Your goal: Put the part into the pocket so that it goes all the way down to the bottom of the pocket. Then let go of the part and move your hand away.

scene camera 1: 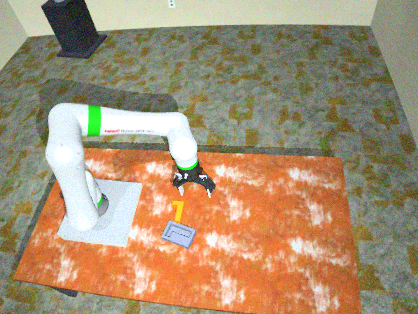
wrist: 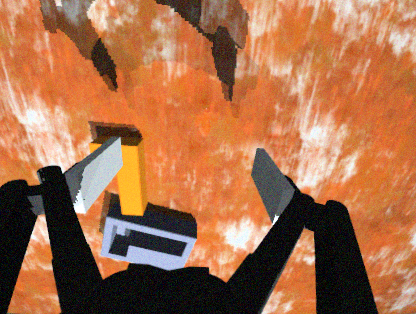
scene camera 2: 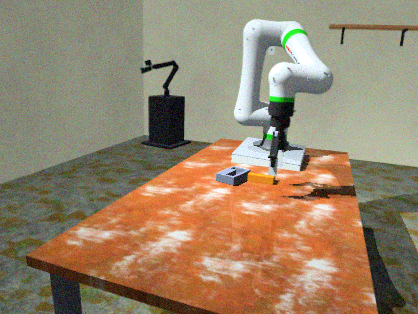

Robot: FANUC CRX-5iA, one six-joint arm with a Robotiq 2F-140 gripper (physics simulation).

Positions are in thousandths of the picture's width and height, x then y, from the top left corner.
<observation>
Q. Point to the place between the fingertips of my gripper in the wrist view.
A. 453, 498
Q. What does my gripper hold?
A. Nothing.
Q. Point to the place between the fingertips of my gripper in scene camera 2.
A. At 659, 543
</observation>
